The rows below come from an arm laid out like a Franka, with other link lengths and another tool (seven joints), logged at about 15 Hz.
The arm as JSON. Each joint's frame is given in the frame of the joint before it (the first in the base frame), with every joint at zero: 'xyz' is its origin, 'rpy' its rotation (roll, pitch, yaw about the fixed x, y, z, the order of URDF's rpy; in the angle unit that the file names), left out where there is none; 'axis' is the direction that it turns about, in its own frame. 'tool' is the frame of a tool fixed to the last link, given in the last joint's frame.
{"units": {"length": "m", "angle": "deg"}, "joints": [
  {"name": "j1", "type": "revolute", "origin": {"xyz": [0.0, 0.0, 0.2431]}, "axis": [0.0, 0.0, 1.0]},
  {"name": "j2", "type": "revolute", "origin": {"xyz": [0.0, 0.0, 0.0]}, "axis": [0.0, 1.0, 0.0]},
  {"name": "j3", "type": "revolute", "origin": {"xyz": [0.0, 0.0, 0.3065]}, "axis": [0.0, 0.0, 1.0]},
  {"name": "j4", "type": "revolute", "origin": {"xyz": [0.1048, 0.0, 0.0]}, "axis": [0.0, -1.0, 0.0]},
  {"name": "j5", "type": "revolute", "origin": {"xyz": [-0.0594, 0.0, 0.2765]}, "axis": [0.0, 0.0, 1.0]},
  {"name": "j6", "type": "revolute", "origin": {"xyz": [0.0, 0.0, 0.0]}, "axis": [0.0, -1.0, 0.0]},
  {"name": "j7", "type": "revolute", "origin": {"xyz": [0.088, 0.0, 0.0]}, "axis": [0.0, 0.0, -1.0]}
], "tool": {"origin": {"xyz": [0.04, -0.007, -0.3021], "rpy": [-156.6, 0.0, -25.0]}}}
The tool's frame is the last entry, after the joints.
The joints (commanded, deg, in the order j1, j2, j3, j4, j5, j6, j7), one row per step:
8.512, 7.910, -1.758, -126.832, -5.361, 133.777, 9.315
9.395, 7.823, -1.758, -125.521, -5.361, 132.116, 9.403
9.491, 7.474, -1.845, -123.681, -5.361, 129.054, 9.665
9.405, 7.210, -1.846, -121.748, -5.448, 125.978, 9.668
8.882, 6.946, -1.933, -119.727, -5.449, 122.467, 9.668
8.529, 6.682, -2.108, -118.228, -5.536, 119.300, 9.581
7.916, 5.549, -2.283, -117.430, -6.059, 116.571, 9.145
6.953, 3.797, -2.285, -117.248, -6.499, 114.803, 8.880
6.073, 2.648, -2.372, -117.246, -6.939, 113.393, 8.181
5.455, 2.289, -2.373, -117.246, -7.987, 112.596, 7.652
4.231, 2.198, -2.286, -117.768, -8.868, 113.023, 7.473
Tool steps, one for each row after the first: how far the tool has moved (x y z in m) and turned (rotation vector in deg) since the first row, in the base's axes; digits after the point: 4 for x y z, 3 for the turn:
0.0013, 0.0072, 0.0056, -0.137, 0.234, 0.682
0.0005, 0.0055, 0.0141, -0.441, 1.041, 0.214
-0.0002, 0.0030, 0.0228, -0.795, 1.867, -0.046
-0.0027, -0.0043, 0.0314, -1.139, 3.046, -0.922
-0.0077, -0.0112, 0.0378, -1.546, 4.405, -1.562
-0.0136, -0.0214, 0.0483, -2.148, 5.167, -1.874
-0.0180, -0.0322, 0.0618, -2.479, 4.992, -2.532
-0.0234, -0.0426, 0.0694, -2.845, 5.289, -2.740
-0.0265, -0.0522, 0.0718, -3.785, 5.702, -2.441
-0.0277, -0.0648, 0.0705, -4.468, 5.706, -2.945

